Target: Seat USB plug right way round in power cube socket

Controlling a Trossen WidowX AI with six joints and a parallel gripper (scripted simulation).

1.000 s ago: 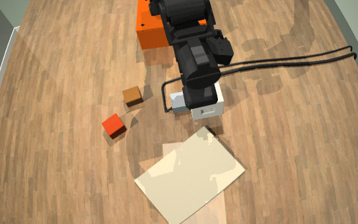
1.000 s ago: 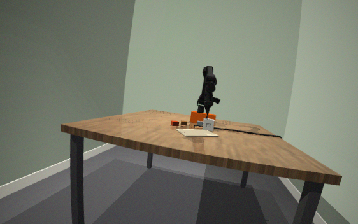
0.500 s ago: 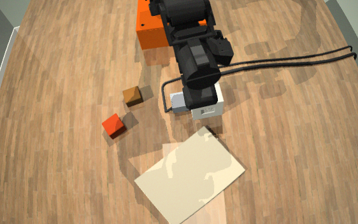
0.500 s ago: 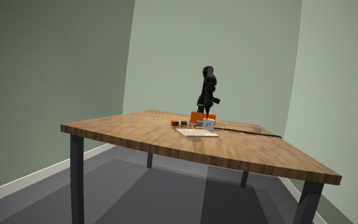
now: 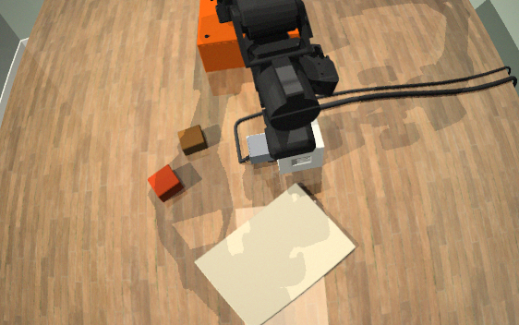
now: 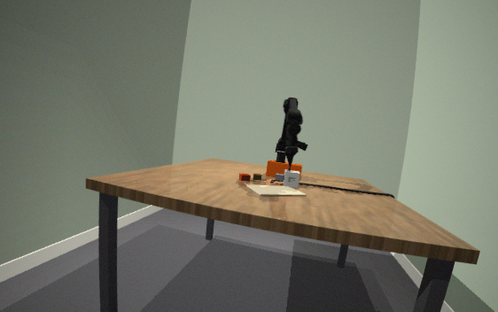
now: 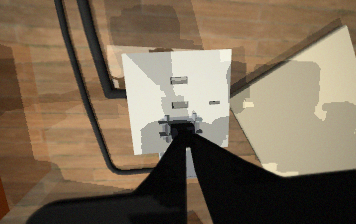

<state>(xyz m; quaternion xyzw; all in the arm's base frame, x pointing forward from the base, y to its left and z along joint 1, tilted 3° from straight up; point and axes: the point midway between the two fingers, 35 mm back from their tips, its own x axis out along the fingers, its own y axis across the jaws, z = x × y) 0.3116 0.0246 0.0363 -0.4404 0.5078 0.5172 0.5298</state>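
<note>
My gripper tip is 2 cm above the dark USB plug. Round my gripper tip: USB socket (4 cm below); then brown block (7 cm behind, 16 cm to the right, 9 cm below); then cream sheet (18 cm ahead, 7 cm to the right, 10 cm below).
</note>
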